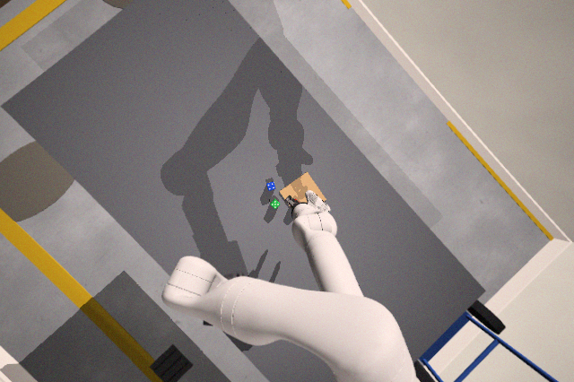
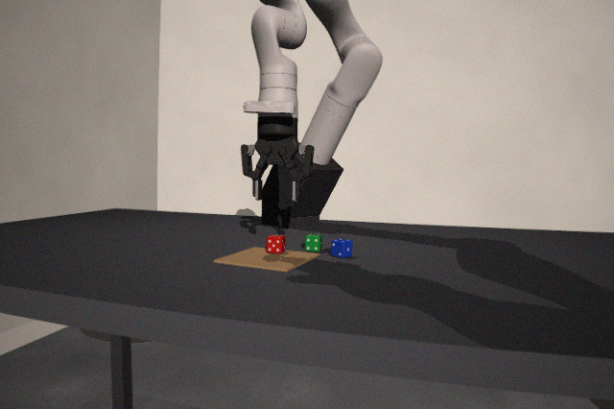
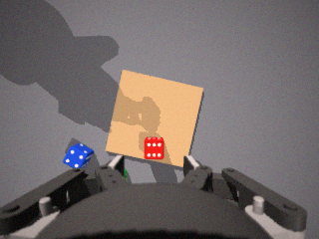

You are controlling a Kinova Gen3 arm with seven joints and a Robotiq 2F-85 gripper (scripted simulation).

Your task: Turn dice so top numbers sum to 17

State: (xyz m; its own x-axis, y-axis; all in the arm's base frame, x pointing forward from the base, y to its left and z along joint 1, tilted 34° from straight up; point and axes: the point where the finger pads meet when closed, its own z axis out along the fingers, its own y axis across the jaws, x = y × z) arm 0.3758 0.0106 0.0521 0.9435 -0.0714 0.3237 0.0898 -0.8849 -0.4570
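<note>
My gripper is now 3 cm past the blue die, 12 cm to the right of it and 10 cm above it. The rest, counted from my hand: red die (10 cm below); green die (6 cm behind, 6 cm to the left, 10 cm below); tan mat (4 cm ahead, 11 cm below).
</note>
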